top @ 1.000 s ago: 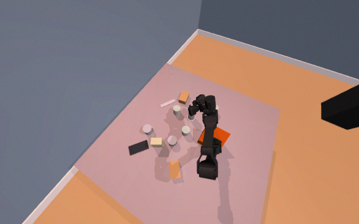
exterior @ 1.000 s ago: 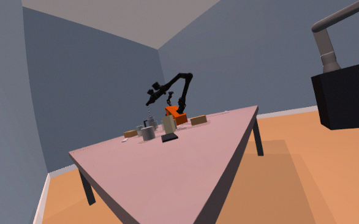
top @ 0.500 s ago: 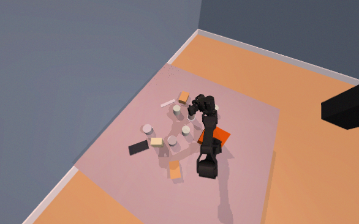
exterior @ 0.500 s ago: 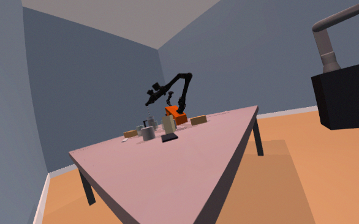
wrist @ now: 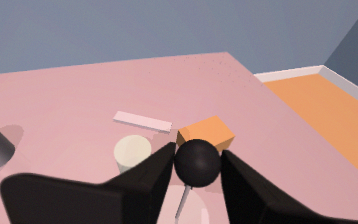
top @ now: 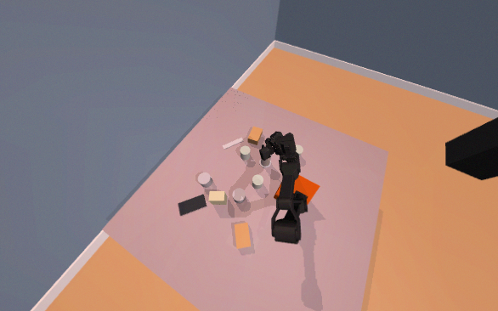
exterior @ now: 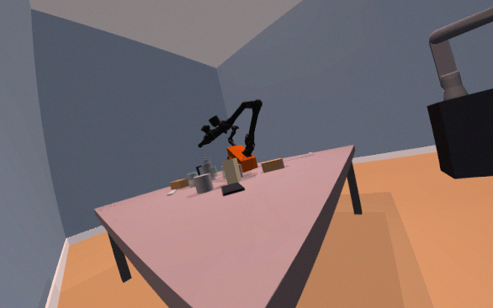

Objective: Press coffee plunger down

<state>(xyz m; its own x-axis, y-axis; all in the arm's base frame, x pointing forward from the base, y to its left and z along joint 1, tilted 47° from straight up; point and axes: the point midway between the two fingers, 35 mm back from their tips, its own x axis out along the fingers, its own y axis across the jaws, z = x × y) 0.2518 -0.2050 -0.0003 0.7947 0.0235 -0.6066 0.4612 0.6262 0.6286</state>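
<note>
My gripper tip is 130 mm above the coffee press. From my gripper tip the other things lie so: black plate 220 mm ahead, 460 mm to the left, 240 mm below; white flat strip 250 mm ahead, 10 mm to the right, 240 mm below.
</note>
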